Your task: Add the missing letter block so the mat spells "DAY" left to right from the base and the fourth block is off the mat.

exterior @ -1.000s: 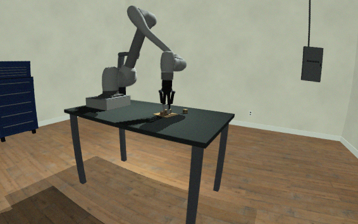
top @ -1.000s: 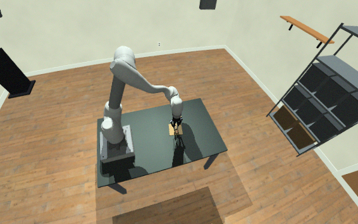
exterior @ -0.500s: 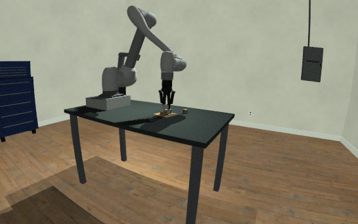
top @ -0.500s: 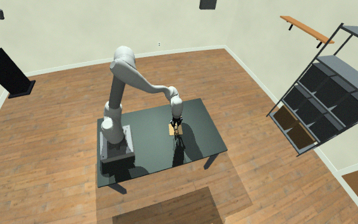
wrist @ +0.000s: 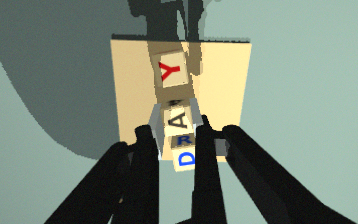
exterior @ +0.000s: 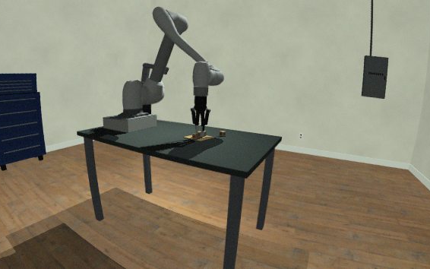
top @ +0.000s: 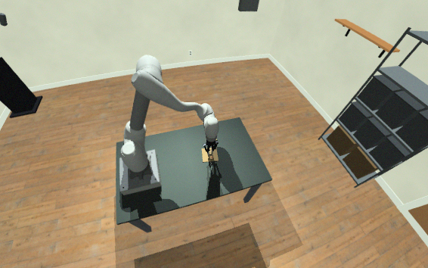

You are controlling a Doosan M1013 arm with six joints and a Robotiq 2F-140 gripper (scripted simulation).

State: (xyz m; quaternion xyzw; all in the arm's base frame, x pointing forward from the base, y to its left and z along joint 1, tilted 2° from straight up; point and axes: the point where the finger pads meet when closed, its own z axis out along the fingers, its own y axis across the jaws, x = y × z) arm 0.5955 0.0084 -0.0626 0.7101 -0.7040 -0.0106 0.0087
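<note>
The tan mat lies 40 mm below my hand. Also, from my hand: blue D block 50 mm to the left, 30 mm below; red Y block 50 mm to the right, 30 mm below.
</note>
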